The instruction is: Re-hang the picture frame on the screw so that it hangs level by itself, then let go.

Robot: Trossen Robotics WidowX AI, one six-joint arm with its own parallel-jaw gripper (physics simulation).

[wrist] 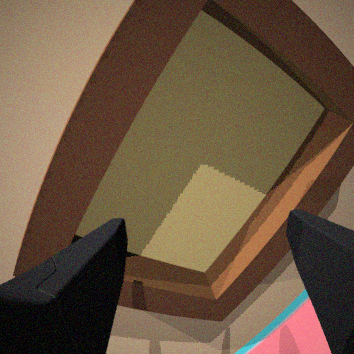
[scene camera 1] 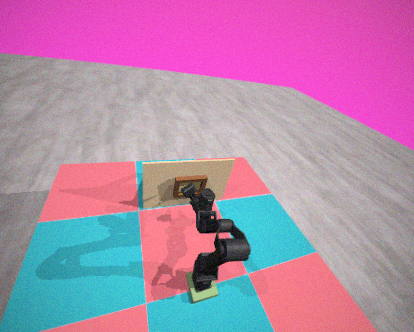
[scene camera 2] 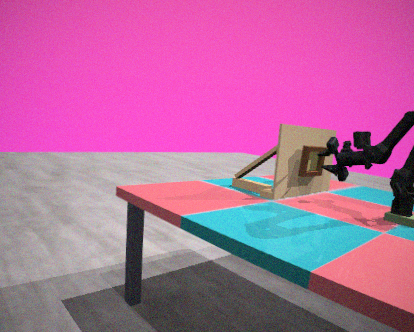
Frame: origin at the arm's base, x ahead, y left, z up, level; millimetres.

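Seen in the pictures: gripper, fingertip midpoint: [wrist: 208, 226] [scene camera 2: 319, 160]; arm's base at its link origin: [scene camera 1: 201, 281] [scene camera 2: 401, 214].
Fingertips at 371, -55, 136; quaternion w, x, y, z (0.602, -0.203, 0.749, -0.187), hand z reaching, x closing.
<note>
Offsets run from my fingertips to a thing's middle, as dx, dy, dz. Level surfaces: height alone.
The brown picture frame @[+35, -8, -7] [scene camera 1: 191, 178] [scene camera 2: 303, 161] [wrist: 100, 115] is upright against the face of the tan board [scene camera 1: 155, 182] [scene camera 2: 290, 150] [wrist: 50, 60]. In scene view 1 its top edge runs roughly along the board's top edge; in the wrist view it appears strongly slanted. The screw does not show. My gripper [scene camera 1: 198, 193] [scene camera 2: 322, 160] [wrist: 208, 226] is partly open and empty, close in front of the picture frame. In the wrist view its fingertips stand apart over the frame's lower part, one at the lower left and one at the lower right. Whether either finger touches the frame is unclear.
The board stands on a pink and turquoise checkered table @[dz -161] [scene camera 1: 85, 250] [scene camera 2: 280, 225], with a slanted brace @[+200, +154, -27] [scene camera 2: 256, 162] behind it. The arm's base sits on a pale green block [scene camera 1: 205, 297] [scene camera 2: 395, 218] in front of the board. The arm's shadow falls across the table.
</note>
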